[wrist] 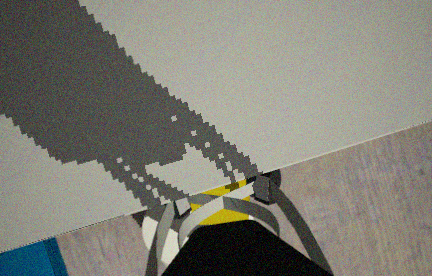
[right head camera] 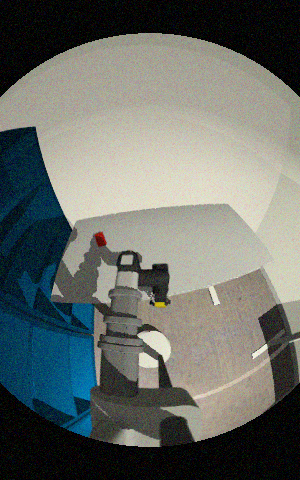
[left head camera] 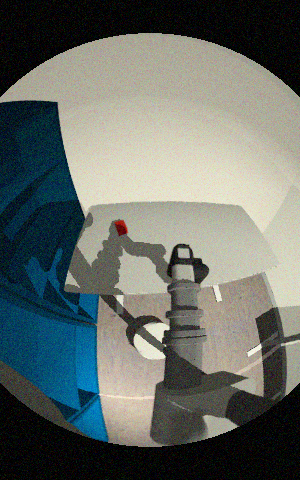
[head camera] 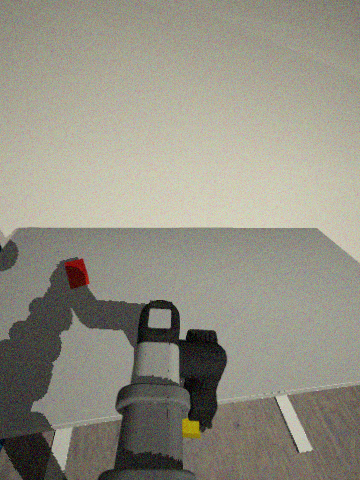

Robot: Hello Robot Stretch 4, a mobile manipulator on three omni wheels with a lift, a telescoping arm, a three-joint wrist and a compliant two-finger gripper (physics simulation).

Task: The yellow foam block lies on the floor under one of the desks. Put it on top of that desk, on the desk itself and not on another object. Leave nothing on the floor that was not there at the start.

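Frame: origin at the robot's base, x ahead, y left, z up, level; centimetres.
Seen in the pictures: gripper, fingertip midpoint: (right head camera: 159,303) (head camera: 188,425); robot's base, origin of the base link: (right head camera: 149,347) (left head camera: 153,339).
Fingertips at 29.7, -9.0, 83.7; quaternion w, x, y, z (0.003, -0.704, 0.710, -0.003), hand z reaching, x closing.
Note:
Pixels of each thing's top centre, then the offset from my fingertips to it, as dx, dy, dz. Level surfaces: height alone.
- yellow foam block, middle of its top: (wrist: 227,181) (head camera: 193,410) (right head camera: 160,297) +1.0, -0.5, +6.1
- grey desk, its level: dz +8.6
- red block, middle of its top: (head camera: 75,268) (left head camera: 120,224) (right head camera: 99,236) +38.7, +38.8, +13.1
The yellow foam block (head camera: 191,429) (right head camera: 160,304) (wrist: 225,216) is between the two fingers of my gripper (head camera: 195,424) (right head camera: 159,301) (wrist: 220,179), which is shut on it. It shows just outside the front edge of the grey desk (head camera: 250,300) (left head camera: 200,230) (right head camera: 200,250) (wrist: 325,75), against the floor in the head view. In the wrist view its far part is cut off along the line of the desk's edge; its exact height against the desk top is hard to tell. The block does not show in the left head view, where my arm hides the fingers.
A red block (head camera: 77,273) (left head camera: 121,228) (right head camera: 101,239) lies on the desk's left part, in my arm's shadow. A large blue object (left head camera: 85,345) (right head camera: 55,350) (wrist: 30,262) stands left of the desk. A white round object (left head camera: 150,346) (right head camera: 156,350) is low near my arm. A wall rises behind the desk.

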